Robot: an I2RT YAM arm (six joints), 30 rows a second.
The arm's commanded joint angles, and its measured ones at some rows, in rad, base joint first. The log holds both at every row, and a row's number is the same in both.
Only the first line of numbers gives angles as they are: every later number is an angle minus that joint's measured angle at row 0.
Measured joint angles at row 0:
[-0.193 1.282 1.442 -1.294 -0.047 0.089]
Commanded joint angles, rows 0 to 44:
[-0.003 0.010 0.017 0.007 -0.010 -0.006]
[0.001 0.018 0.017 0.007 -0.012 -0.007]
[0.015 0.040 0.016 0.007 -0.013 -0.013]
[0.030 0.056 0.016 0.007 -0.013 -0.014]
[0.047 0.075 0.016 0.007 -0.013 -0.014]
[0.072 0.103 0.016 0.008 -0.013 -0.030]
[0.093 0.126 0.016 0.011 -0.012 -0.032]
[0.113 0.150 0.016 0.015 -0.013 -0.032]
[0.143 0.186 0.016 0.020 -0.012 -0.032]
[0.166 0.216 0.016 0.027 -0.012 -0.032]
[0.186 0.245 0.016 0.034 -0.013 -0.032]
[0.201 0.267 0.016 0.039 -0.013 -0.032]
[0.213 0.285 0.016 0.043 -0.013 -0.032]
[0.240 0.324 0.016 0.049 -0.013 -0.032]
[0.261 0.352 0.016 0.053 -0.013 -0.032]
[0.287 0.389 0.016 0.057 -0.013 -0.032]
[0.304 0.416 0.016 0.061 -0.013 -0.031]
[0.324 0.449 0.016 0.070 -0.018 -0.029]
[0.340 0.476 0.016 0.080 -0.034 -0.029]
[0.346 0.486 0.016 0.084 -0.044 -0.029]
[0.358 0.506 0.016 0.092 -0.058 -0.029]
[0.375 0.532 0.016 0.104 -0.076 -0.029]
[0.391 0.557 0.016 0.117 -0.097 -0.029]
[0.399 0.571 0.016 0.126 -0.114 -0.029]
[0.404 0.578 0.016 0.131 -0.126 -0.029]
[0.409 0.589 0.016 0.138 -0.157 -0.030]
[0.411 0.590 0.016 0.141 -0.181 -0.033]
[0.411 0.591 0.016 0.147 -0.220 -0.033]
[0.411 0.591 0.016 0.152 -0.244 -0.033]
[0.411 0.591 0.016 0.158 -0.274 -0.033]
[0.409 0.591 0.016 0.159 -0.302 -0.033]
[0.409 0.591 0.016 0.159 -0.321 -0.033]
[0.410 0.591 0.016 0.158 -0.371 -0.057]
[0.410 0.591 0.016 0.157 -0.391 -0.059]
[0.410 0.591 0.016 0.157 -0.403 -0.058]
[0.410 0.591 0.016 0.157 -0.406 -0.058]
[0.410 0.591 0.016 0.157 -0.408 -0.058]
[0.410 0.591 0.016 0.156 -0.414 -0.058]
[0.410 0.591 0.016 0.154 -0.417 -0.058]
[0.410 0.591 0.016 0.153 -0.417 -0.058]
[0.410 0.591 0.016 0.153 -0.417 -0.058]
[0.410 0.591 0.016 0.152 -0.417 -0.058]
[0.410 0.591 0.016 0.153 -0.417 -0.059]
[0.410 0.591 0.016 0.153 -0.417 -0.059]
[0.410 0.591 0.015 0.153 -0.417 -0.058]
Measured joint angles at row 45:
[0.403 0.587 0.002 0.154 -0.390 -0.044]
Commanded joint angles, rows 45 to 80:
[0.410 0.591 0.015 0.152 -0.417 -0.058]
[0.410 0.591 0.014 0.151 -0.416 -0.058]
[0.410 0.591 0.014 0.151 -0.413 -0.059]
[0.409 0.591 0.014 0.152 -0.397 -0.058]
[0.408 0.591 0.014 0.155 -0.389 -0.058]
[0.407 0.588 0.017 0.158 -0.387 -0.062]
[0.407 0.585 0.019 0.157 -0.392 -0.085]
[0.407 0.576 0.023 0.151 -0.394 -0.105]
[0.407 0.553 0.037 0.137 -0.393 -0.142]
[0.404 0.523 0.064 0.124 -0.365 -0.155]
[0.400 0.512 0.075 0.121 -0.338 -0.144]
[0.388 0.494 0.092 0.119 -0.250 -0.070]
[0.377 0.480 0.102 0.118 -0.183 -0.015]
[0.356 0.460 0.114 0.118 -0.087 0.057]
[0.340 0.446 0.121 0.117 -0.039 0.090]
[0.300 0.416 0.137 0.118 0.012 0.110]
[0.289 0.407 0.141 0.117 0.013 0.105]
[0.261 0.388 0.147 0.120 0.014 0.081]
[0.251 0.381 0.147 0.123 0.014 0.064]
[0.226 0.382 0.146 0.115 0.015 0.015]
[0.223 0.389 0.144 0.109 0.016 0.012]
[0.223 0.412 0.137 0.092 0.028 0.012]
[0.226 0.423 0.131 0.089 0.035 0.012]
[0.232 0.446 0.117 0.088 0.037 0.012]
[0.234 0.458 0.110 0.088 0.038 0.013]
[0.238 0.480 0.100 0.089 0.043 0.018]
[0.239 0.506 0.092 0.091 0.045 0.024]
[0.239 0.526 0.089 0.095 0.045 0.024]
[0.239 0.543 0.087 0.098 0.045 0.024]
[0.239 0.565 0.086 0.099 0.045 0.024]
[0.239 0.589 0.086 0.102 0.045 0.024]
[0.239 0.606 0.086 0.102 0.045 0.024]
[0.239 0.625 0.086 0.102 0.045 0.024]
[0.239 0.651 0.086 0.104 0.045 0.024]
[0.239 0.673 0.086 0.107 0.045 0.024]
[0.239 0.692 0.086 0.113 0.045 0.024]
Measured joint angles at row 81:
[0.232 0.652 0.093 0.106 0.025 0.020]
